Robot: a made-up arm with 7 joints. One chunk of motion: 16 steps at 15 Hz.
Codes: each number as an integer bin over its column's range. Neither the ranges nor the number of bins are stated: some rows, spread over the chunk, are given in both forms.
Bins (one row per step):
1: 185 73 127 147 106 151 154
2: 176 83 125 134 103 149 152
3: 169 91 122 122 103 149 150
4: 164 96 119 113 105 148 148
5: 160 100 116 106 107 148 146
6: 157 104 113 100 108 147 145
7: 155 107 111 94 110 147 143
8: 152 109 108 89 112 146 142
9: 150 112 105 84 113 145 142
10: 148 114 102 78 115 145 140
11: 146 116 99 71 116 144 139
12: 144 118 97 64 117 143 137
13: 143 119 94 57 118 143 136
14: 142 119 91 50 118 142 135
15: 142 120 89 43 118 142 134
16: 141 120 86 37 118 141 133
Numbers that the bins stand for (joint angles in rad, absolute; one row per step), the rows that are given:
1: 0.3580 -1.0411 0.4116 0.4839 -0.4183 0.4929 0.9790
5: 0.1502 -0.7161 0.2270 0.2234 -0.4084 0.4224 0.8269
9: 0.0671 -0.5716 0.0424 0.0836 -0.3489 0.3518 0.7508
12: 0.0172 -0.4994 -0.0919 -0.0434 -0.3092 0.3047 0.6557
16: -0.0078 -0.4753 -0.2765 -0.2149 -0.2993 0.2576 0.5796
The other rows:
2: 0.2832 -0.9207 0.3780 0.4013 -0.4481 0.4459 0.9410
3: 0.2250 -0.8244 0.3277 0.3251 -0.4481 0.4459 0.9029
4: 0.1835 -0.7642 0.2773 0.2679 -0.4282 0.4224 0.8649
6: 0.1253 -0.6679 0.1766 0.1853 -0.3985 0.3988 0.8078
7: 0.1086 -0.6318 0.1431 0.1472 -0.3786 0.3988 0.7698
8: 0.0837 -0.6077 0.0927 0.1154 -0.3588 0.3753 0.7508
10: 0.0504 -0.5475 -0.0080 0.0455 -0.3290 0.3518 0.7127
11: 0.0338 -0.5235 -0.0584 0.0011 -0.3191 0.3282 0.6937
13: 0.0089 -0.4873 -0.1423 -0.0879 -0.2993 0.3047 0.6367
14: 0.0005 -0.4873 -0.1926 -0.1324 -0.2993 0.2812 0.6176
15: 0.0005 -0.4753 -0.2262 -0.1768 -0.2993 0.2812 0.5986

